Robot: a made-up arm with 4 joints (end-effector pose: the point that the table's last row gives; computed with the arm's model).
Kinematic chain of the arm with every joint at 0, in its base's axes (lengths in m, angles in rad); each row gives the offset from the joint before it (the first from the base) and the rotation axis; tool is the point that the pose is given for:
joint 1: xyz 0 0 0.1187 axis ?
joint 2: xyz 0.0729 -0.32 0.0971 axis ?
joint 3: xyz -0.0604 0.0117 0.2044 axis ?
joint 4: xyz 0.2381 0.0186 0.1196 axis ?
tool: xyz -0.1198 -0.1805 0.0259
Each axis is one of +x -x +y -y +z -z.
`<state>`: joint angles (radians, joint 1 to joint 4).
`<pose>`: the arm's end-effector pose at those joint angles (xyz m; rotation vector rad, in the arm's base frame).
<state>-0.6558 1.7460 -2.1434 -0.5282</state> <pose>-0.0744 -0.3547 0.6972 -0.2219 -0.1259 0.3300</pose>
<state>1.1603 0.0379 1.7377 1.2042</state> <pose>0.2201 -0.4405 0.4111 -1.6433 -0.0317 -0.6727</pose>
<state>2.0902 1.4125 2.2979 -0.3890</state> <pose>0.4027 -0.0483 -0.1653 2.1437 0.7884 1.8809</pose>
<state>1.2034 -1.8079 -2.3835 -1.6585</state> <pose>0.4300 -0.5389 0.4999 0.5874 1.4932 -2.5369</pose>
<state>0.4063 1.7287 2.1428 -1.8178</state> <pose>0.1951 0.0535 0.6128 -1.7329 0.9153 2.0335</pose>
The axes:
joint 1: +y
joint 2: -z
joint 3: -z
joint 4: -y

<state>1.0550 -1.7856 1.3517 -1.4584</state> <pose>0.6547 -0.4231 0.0650 -0.1144 2.4633 0.5593</pose>
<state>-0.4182 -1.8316 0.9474 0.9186</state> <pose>0.1301 -0.3720 0.5503 0.2351 -1.2433 0.9200</pose>
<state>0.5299 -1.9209 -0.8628 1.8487</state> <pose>0.0724 -0.1429 0.4226 2.6376 -0.3149 1.0581</pose>
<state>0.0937 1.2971 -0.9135 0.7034</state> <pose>0.1612 -0.4575 0.4685 -0.1512 -0.6021 -0.3590</pose>
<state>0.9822 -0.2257 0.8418 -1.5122</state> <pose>0.5218 -0.6027 0.3136 0.2105 2.3946 -0.7756</pose>
